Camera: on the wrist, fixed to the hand. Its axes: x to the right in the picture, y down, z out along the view.
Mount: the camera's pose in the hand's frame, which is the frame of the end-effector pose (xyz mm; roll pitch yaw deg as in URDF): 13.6 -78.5 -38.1 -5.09 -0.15 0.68
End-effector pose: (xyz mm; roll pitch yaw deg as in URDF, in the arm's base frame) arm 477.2 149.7 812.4 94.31 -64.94 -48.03
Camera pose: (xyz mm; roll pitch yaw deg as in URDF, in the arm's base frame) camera 559.4 124.0 792.8 89.66 -65.61 -48.52
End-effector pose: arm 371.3 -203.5 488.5 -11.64 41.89 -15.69
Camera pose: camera 344.4 -283.8 463.4 -16.10 41.88 -14.75
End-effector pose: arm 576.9 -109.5 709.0 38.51 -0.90 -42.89
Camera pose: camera 562.1 -147.2 630.5 33.41 -1.44 -42.45
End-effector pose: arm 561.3 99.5 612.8 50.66 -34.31 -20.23
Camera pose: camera 609.7 60.0 550.4 45.35 -34.93 -19.85
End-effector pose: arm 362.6 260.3 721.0 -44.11 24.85 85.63
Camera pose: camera 447.1 277.7 740.0 -48.92 25.21 86.29
